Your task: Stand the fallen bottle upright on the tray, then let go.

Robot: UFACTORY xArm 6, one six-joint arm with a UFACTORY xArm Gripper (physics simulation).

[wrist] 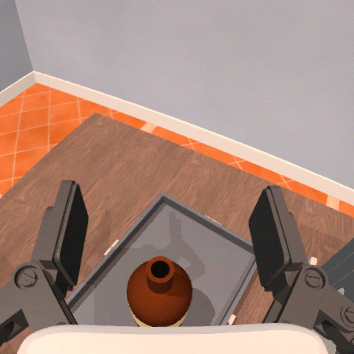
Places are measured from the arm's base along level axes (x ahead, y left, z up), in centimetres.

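Pixels of known places: gripper, fingertip midpoint: [170, 201].
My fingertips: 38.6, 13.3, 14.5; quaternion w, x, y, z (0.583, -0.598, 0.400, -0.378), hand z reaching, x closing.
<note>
Behind a point stands the place of what it marks, as x, y, z.
A brown bottle [159, 297] @(38.5, 13.6, -2.2) with a pale label band stands upright on the grey tray [191, 220] @(55.4, 15.2, -14.1), its open mouth facing up towards the camera. The lower part of the bottle is hidden by the pale gripper housing at the bottom of the view. My gripper [170, 201] @(38.6, 13.3, 14.5) is wide open, with one finger at the left and one at the right, and nothing is between the pads. It is above the bottle and apart from it. Shadows of the bottle and the gripper fall on the tray floor.
The tray lies on a brown wooden table [125, 165] @(62.1, 31.2, -14.6). Small pale pieces show beside the tray's edges. A dark grey ridged object [342, 272] @(49.0, -5.6, -3.4) is at the right edge. Beyond the table are an orange tiled floor [30, 125] and a grey wall [200, 65].
</note>
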